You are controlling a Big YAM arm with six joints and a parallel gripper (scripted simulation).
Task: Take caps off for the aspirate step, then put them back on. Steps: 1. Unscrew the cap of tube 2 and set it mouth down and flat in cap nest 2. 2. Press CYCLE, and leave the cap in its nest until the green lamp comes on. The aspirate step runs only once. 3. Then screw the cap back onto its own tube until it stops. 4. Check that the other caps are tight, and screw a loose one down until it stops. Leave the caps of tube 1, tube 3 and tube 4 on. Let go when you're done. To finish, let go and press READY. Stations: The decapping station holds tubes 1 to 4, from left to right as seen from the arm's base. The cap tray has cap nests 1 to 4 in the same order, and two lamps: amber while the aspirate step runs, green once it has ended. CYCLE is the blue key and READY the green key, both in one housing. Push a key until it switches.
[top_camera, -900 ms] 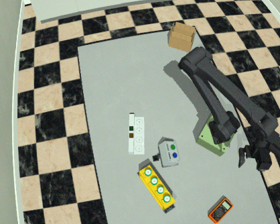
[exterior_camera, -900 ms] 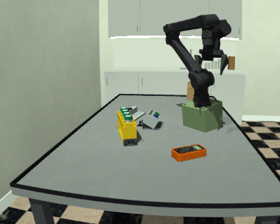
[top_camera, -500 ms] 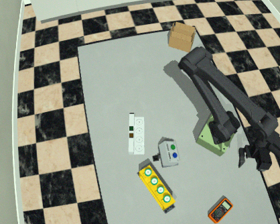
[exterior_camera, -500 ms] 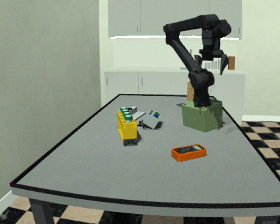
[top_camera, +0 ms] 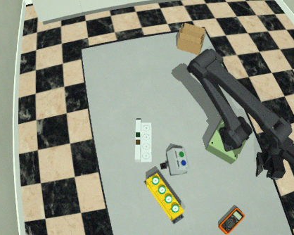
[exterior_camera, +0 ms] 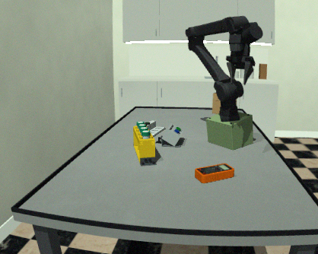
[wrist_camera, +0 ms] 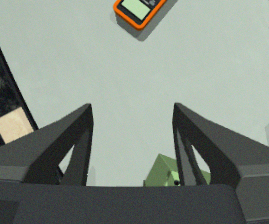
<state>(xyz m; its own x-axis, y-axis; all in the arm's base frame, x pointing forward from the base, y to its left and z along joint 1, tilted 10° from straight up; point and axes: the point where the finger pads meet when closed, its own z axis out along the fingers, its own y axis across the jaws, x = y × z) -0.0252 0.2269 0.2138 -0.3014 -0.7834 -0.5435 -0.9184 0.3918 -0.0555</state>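
Now: the cap 370 mm ahead of my hand, 40 mm to the right of it and 200 mm below it. Also, from my hand: orange multimeter 80 mm ahead, 130 mm to the left, 300 mm below; then green READY key 240 mm ahead, 250 mm to the right, 250 mm below; then blue cycle key 240 mm ahead, 210 mm to the right, 250 mm below.
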